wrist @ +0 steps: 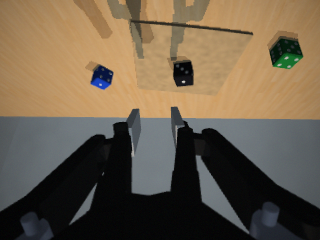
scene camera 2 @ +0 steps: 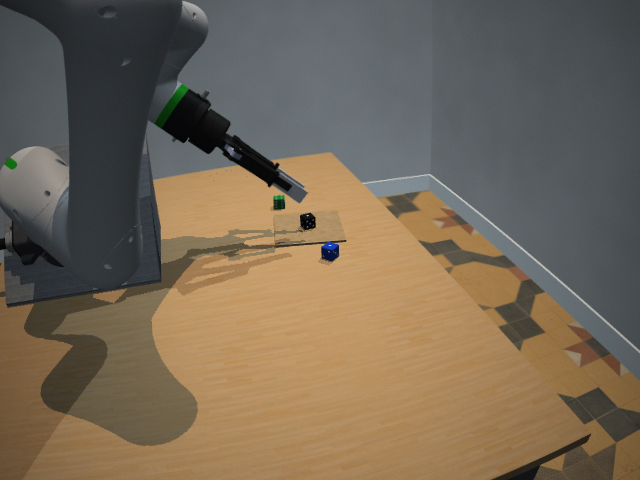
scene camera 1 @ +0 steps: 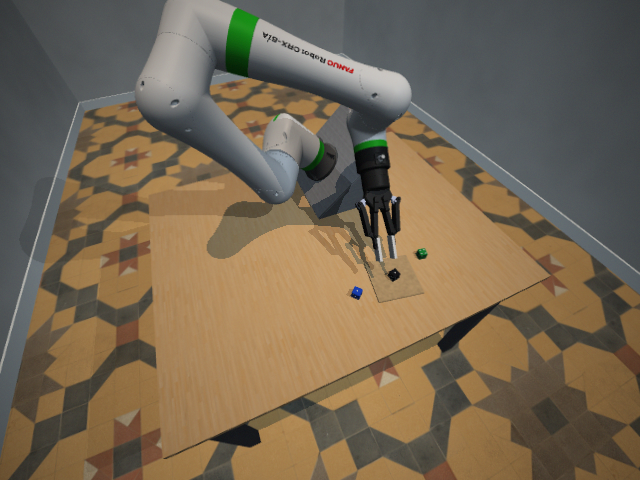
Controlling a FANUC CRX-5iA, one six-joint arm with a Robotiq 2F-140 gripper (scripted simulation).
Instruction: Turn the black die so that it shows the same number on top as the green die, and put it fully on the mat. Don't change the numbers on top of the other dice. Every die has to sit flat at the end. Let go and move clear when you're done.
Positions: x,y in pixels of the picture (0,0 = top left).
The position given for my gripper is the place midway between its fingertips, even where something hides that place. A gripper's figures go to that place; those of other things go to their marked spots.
Labels:
My gripper (wrist: 155,118) is 22 cm from the lens. A green die (wrist: 285,54) is 25 cm from the lens.

